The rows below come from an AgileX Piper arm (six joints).
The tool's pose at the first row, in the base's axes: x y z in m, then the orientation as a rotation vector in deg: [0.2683, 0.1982, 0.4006, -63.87, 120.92, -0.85]
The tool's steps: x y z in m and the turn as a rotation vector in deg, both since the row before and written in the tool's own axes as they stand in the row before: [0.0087, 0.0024, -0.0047, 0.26, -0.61, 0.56]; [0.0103, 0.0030, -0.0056, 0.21, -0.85, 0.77]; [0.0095, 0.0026, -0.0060, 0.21, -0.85, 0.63]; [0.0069, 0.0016, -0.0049, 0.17, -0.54, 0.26]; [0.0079, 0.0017, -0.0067, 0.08, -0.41, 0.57]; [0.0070, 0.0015, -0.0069, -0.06, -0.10, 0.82]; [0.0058, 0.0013, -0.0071, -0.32, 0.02, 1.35]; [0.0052, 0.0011, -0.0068, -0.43, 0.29, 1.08]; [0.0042, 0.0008, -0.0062, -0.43, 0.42, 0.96]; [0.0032, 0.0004, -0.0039, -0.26, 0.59, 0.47]
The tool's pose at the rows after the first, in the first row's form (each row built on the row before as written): [0.2607, 0.1920, 0.3980, -63.00, 120.63, -0.52]; [0.2515, 0.1848, 0.3948, -61.89, 120.25, 0.09]; [0.2426, 0.1779, 0.3923, -60.93, 119.79, 0.63]; [0.2360, 0.1726, 0.3908, -60.44, 119.41, 0.87]; [0.2278, 0.1661, 0.3898, -59.71, 119.33, 1.28]; [0.2199, 0.1601, 0.3895, -58.87, 119.68, 1.81]; [0.2124, 0.1547, 0.3901, -57.66, 120.45, 2.81]; [0.2054, 0.1498, 0.3910, -56.84, 121.34, 3.66]; [0.1993, 0.1456, 0.3923, -56.17, 122.28, 4.39]; [0.1953, 0.1425, 0.3928, -55.96, 123.09, 4.62]
